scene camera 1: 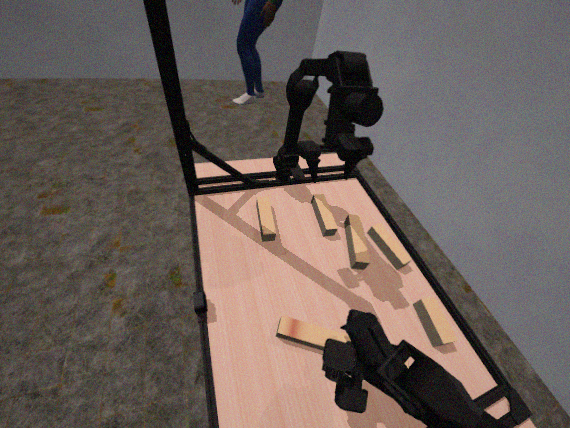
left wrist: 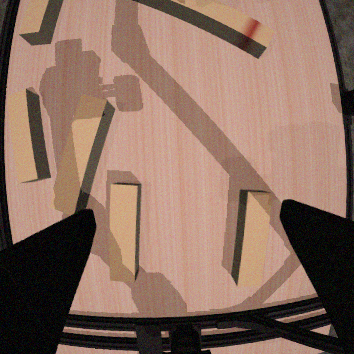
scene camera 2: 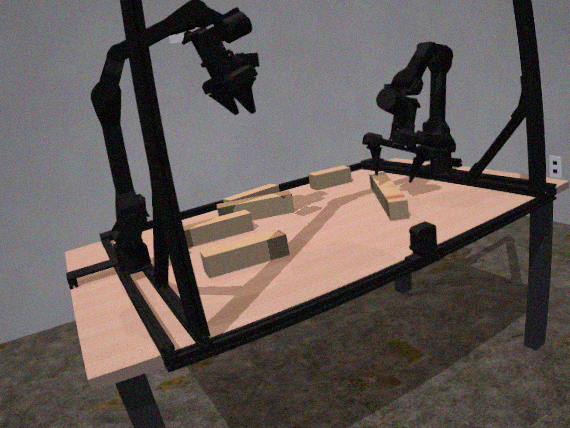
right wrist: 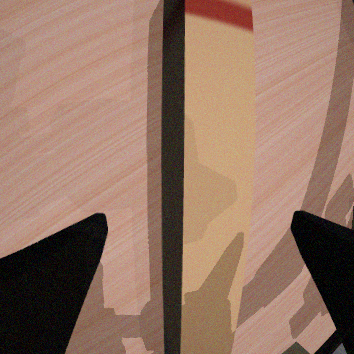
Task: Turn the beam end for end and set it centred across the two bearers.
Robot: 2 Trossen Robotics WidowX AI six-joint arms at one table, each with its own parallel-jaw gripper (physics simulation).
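Places are measured from the left arm's base along level axes (x ahead, y left, z up), in metres.
Pixels of known places: left gripper, fingertip midpoint: (scene camera 1: 330, 180) (left wrist: 188, 214) (scene camera 2: 245, 113); right gripper, fingertip midpoint: (scene camera 2: 393, 179) (right wrist: 201, 222); left arm's base, link origin: (scene camera 1: 282, 176) (left wrist: 184, 336) (scene camera 2: 134, 268); right arm's base, link origin: (scene camera 2: 442, 171).
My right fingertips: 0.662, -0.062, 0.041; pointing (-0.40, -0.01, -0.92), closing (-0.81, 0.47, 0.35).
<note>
Ahead of a thing's pixels: the offset from my right fingertips to its top centre, as dx, dy, dz.
The long pale beam {-0.007, +0.025, -0.016} (scene camera 1: 307, 332) (scene camera 2: 387, 194) (left wrist: 227, 16) (right wrist: 217, 125) lies flat, with a red band near one end; its other end is hidden in scene camera 1. Two shorter wooden blocks, apparently the bearers, lie roughly parallel with a gap between them: one {-0.454, -0.065, -0.016} (scene camera 1: 266, 217) (scene camera 2: 242, 254) (left wrist: 254, 235) and the other {-0.430, +0.157, -0.016} (scene camera 1: 323, 214) (scene camera 2: 222, 228) (left wrist: 125, 220). My left gripper (scene camera 2: 244, 112) (left wrist: 188, 214) is open and empty, high above the table. My right gripper (scene camera 2: 394, 176) (right wrist: 201, 222) is open over the unbanded part of the beam, which shows between its fingertips without being gripped.
Three more wooden blocks lie toward the wall side: one slanted {-0.292, +0.225, -0.010} (scene camera 1: 356, 244) (scene camera 2: 260, 205) (left wrist: 90, 145), one beside it {-0.248, +0.341, -0.016} (scene camera 1: 390, 246) (left wrist: 25, 135), one farther off {+0.020, +0.329, -0.013} (scene camera 1: 435, 321) (scene camera 2: 330, 177) (left wrist: 39, 20). A black frame (scene camera 1: 204, 365) (scene camera 2: 310, 304) edges the table. A person's legs (scene camera 1: 248, 45) show behind.
</note>
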